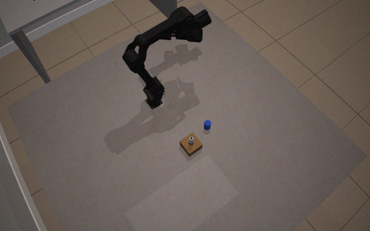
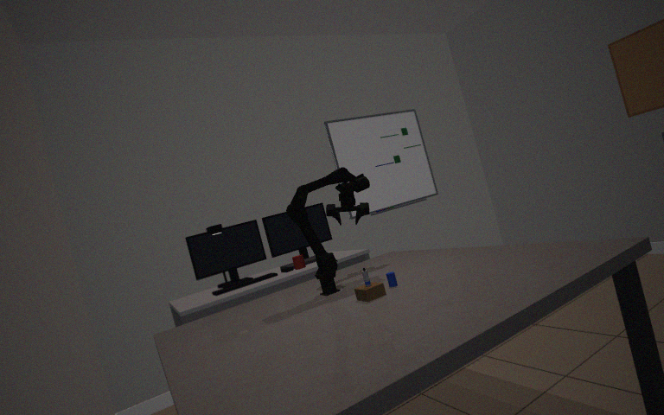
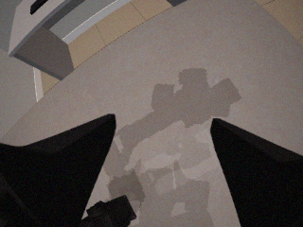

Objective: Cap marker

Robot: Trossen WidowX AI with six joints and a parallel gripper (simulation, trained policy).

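Right now the blue cap is 360 mm ahead of my gripper tip, 100 mm to the right of it and 210 mm below it. Also, from my gripper tip: brown holder block (400 mm ahead, 210 mm to the right, 220 mm below); then marker (400 mm ahead, 210 mm to the right, 160 mm below).
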